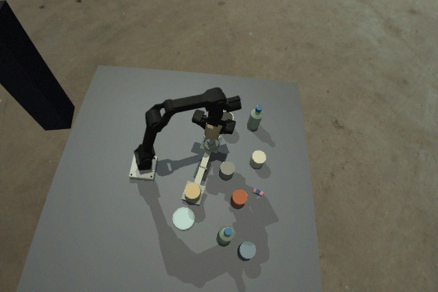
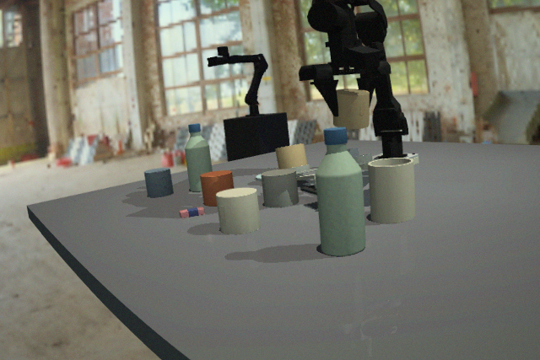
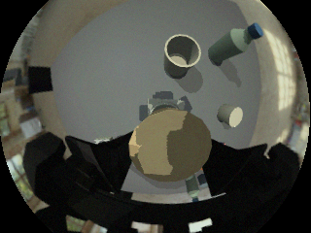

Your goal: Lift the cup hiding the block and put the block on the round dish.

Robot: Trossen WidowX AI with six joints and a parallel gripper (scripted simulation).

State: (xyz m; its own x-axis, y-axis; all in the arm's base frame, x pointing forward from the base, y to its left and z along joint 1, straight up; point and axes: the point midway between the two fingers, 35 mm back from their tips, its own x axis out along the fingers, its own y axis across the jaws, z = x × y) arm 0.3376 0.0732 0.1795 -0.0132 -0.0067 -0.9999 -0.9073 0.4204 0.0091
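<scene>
The grey block lies 10 mm to the right of my gripper tip and 80 mm below it. The rest, counted from my gripper tip: balance beam 50 mm behind, 120 mm to the right, 130 mm below; then cream cup 90 mm ahead, 120 mm to the left, 130 mm below; then grey cylinder 60 mm ahead, 170 mm to the right, 130 mm below.
</scene>
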